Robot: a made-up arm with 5 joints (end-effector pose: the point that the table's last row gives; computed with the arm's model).
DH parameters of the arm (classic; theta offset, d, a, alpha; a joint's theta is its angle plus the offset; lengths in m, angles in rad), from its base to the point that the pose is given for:
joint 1: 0 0.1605 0.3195 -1.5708
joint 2: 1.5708 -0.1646 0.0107 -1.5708
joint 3: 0 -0.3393 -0.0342 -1.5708
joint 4: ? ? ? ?
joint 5: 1.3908 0 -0.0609 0
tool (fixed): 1.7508 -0.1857 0 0
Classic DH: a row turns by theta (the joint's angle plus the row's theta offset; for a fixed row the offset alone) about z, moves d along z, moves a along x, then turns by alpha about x.
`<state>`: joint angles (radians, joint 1 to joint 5).
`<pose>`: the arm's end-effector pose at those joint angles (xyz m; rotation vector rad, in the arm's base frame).
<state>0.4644 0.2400 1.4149 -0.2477 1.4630</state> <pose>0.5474 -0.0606 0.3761 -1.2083 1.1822 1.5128</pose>
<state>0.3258 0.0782 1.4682 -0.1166 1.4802</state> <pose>0.5228 -0.1583 0.3994 -1.2802 1.0450 1.4037</pose>
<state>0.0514 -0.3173 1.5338 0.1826 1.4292</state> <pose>0.4150 -0.3405 0.4514 -1.5353 0.7174 1.0338</pose>
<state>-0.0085 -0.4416 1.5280 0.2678 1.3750</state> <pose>0.3778 -0.3798 0.4631 -1.6261 0.5803 0.8967</pose>
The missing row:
joint 4: -1.5708 0.2892 0.1544 1.5708
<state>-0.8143 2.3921 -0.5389 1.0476 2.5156</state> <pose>-0.3998 -0.0583 0.1643 1.3420 -0.0381 0.8778</pose>
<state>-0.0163 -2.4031 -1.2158 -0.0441 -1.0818</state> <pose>0.3563 -0.1266 0.5520 1.3100 -1.3151 0.6985</pose>
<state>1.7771 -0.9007 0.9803 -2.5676 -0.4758</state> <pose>0.0308 0.2818 0.6300 -1.2152 0.7636 -0.0225</pose>
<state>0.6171 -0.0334 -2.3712 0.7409 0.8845</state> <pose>0.4233 0.5117 0.1591 2.0619 -0.6276 0.0065</pose>
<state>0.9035 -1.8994 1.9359 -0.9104 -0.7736</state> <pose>0.0959 0.0068 0.2093 0.2583 -0.6651 -1.8417</pose>
